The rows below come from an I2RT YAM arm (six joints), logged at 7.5 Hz.
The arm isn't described. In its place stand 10 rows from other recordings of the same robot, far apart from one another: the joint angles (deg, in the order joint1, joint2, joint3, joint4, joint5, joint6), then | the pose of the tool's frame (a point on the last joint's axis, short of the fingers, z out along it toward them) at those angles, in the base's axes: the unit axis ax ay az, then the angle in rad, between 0 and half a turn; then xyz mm.
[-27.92 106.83 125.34 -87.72 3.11 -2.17] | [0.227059 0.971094 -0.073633 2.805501 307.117 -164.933 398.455]
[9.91 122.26 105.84 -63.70 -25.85 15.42] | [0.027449 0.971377 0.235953 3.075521 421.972 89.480 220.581]
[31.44 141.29 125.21 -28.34 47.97 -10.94] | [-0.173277 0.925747 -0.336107 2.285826 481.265 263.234 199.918]
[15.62 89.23 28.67 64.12 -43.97 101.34] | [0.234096 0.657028 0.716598 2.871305 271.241 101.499 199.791]
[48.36 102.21 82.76 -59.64 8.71 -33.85] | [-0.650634 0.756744 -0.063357 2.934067 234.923 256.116 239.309]
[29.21 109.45 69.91 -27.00 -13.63 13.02] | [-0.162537 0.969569 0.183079 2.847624 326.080 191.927 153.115]
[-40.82 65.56 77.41 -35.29 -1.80 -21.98] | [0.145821 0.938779 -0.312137 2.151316 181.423 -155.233 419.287]
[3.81 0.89 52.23 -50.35 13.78 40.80] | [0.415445 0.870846 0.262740 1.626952 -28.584 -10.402 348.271]
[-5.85 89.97 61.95 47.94 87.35 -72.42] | [0.250283 0.672295 -0.696691 2.720313 330.077 -69.567 341.145]
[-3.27 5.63 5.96 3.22 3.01 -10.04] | [-0.030787 0.988552 -0.147703 1.529874 110.974 -8.213 207.594]
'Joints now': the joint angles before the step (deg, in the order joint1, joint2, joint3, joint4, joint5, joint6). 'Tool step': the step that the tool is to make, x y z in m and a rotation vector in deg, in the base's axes. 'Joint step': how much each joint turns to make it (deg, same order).
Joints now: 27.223 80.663 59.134 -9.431 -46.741 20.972
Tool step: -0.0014 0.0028 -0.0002 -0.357 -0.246 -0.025
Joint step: 0.638 0.005 -0.008 0.036 0.790 -0.041
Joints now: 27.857 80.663 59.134 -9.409 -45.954 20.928
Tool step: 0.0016 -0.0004 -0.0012 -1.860 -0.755 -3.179
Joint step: 0.113 0.011 0.004 -0.210 3.851 -0.018
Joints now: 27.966 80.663 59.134 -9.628 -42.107 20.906
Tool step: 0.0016 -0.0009 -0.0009 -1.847 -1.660 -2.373
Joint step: 0.001 -0.007 -0.018 -0.099 3.279 -1.092
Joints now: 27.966 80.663 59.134 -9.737 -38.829 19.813
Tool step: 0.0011 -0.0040 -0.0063 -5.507 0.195 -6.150
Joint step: -0.020 -0.016 0.005 -3.256 7.738 -0.829
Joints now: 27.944 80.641 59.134 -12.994 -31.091 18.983
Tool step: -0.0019 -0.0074 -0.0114 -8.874 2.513 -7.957
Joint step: 0.028 0.021 0.000 -6.557 10.386 -0.411
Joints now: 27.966 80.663 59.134 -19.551 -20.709 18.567
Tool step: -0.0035 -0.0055 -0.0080 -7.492 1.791 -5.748
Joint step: 0.335 -0.008 -0.008 -5.114 8.376 0.028
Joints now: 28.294 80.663 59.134 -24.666 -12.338 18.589
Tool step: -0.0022 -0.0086 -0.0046 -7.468 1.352 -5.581
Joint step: -0.320 -0.003 0.430 -5.153 7.939 0.007
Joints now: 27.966 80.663 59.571 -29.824 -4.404 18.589
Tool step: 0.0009 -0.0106 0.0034 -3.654 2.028 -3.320
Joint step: -1.564 0.063 1.767 -5.179 2.913 -0.013
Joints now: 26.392 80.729 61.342 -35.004 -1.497 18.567
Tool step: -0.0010 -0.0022 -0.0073 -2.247 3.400 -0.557
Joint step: -0.227 1.090 0.227 -3.181 0.607 -0.007
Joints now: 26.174 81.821 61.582 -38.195 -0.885 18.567
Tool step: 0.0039 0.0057 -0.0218 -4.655 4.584 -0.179
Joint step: 0.942 4.188 0.003 -2.001 2.383 -0.019
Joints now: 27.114 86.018 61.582 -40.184 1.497 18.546
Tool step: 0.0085 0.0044 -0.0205 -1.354 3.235 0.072
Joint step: -0.025 4.321 0.023 0.802 -0.285 0.019
